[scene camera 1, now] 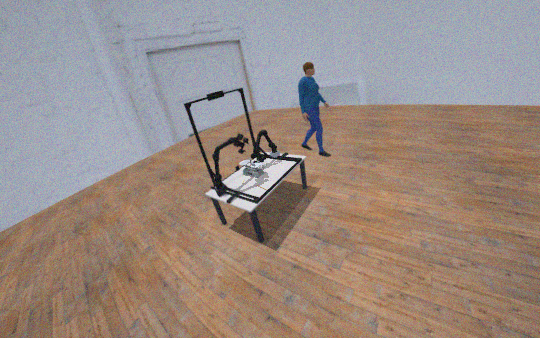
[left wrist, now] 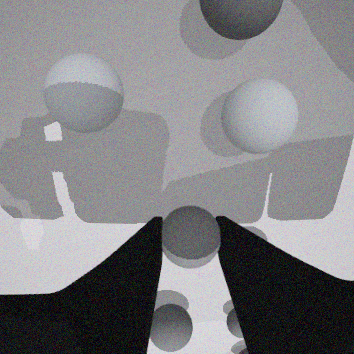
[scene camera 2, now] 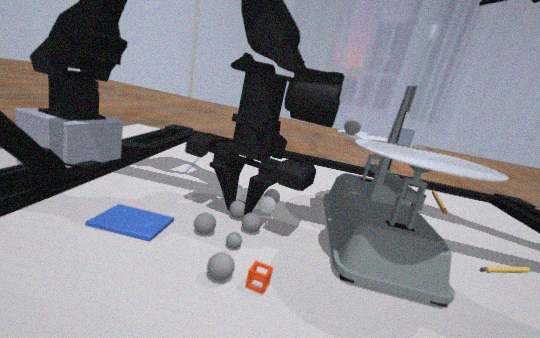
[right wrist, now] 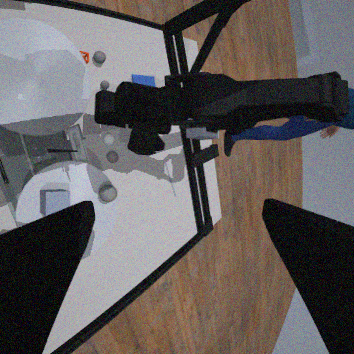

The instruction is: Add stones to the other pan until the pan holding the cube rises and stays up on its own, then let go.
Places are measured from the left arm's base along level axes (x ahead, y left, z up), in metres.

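Pixels of known places: left gripper, fingertip midpoint: [left wrist: 188, 224] [scene camera 2: 238, 213] [right wrist: 116, 119]; right gripper, fingertip midpoint: [scene camera 1: 247, 147] [right wrist: 179, 208]; left arm's base, origin of the base link: [scene camera 1: 274, 151] [scene camera 2: 73, 115]; right arm's base, origin of the base link: [scene camera 1: 219, 187].
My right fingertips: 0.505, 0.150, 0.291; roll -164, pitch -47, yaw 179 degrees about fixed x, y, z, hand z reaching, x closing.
Observation:
For each thing: its top centre in the pictures, then the offset to it from my right fingertips, as dx, dy, dz. "spot": a spot on its surface instead.
- small dark stone, middle of its top: [left wrist: 192, 257] [scene camera 2: 240, 200] -0.201, -0.128, -0.350
- blue-grey cube, middle of its top: [right wrist: 57, 203] [scene camera 2: 405, 127] -0.005, +0.026, -0.205
- far pan, middle of its top: [right wrist: 73, 212] [scene camera 2: 381, 140] -0.035, +0.049, -0.235
- balance's grey base, surface spot: [scene camera 2: 395, 260] spot: +0.016, -0.170, -0.339
- blue square, surface spot: [scene camera 2: 130, 221] [right wrist: 144, 83] spot: -0.293, -0.241, -0.374
- orange open-frame cube, middle of its top: [scene camera 2: 261, 268] [right wrist: 84, 55] -0.111, -0.254, -0.359
My left gripper [scene camera 2: 239, 212] [left wrist: 188, 224] is shut on a small dark stone [scene camera 2: 237, 208] [left wrist: 191, 234] low at the table, a fingertip on each side. Other stones lie around it, such as a grey one [scene camera 2: 251, 222], a pale one [scene camera 2: 268, 205] [left wrist: 260, 115] and a larger one [scene camera 2: 220, 266] [right wrist: 99, 57]. The blue-grey cube [scene camera 2: 407, 136] [right wrist: 55, 201] sits on the far pan [scene camera 2: 375, 137] [right wrist: 102, 225]; a stone [scene camera 2: 352, 127] [right wrist: 107, 193] is at that pan's edge. The near pan [scene camera 2: 450, 166] [right wrist: 30, 45] looks higher and bears no visible stone. My right gripper [right wrist: 179, 208] is open and empty, high above the table.
The balance's grey base [scene camera 2: 395, 260] stands right of the stones. A blue square [scene camera 2: 130, 221] [right wrist: 143, 80] and an orange open-frame cube [scene camera 2: 259, 277] [right wrist: 85, 57] lie on the table. Two yellow sticks lie at the right in scene camera 2. A person [scene camera 1: 311, 107] is beyond the table.

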